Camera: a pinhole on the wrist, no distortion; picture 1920 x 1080 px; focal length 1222.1 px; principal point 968.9 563.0 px. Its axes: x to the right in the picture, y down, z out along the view. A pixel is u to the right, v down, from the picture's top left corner.
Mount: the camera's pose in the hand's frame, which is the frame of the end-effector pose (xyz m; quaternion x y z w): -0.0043 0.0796 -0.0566 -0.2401 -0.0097 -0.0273 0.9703
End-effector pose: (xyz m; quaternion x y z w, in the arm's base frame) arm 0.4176 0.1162 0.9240 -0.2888 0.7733 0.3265 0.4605
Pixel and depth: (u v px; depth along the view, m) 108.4 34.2 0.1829
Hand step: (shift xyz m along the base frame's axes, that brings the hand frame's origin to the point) 0.0532 0.1893 0.0989
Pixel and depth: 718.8 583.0 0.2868
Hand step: -0.0373 0.2948 0.0405
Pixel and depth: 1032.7 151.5 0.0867
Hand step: -0.0518 0.0847 0.0120
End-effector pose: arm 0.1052 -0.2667 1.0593 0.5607 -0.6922 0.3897 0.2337
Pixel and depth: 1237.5 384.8 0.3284
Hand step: -0.1664 -0.2321 -0.1556
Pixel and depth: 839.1 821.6 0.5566
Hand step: -0.3689 -0.2382 -0.3917
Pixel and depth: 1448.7 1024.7 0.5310
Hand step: -0.4924 -0.3544 -0.1673
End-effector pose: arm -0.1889 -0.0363 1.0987 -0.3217 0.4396 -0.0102 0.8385
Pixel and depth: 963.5 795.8 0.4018
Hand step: 0.1043 0.4062 -0.0738
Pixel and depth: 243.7 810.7 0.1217
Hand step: -0.0616 0.1706 -0.0182
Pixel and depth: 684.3 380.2 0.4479
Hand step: 0.1406 0.4152 0.1047
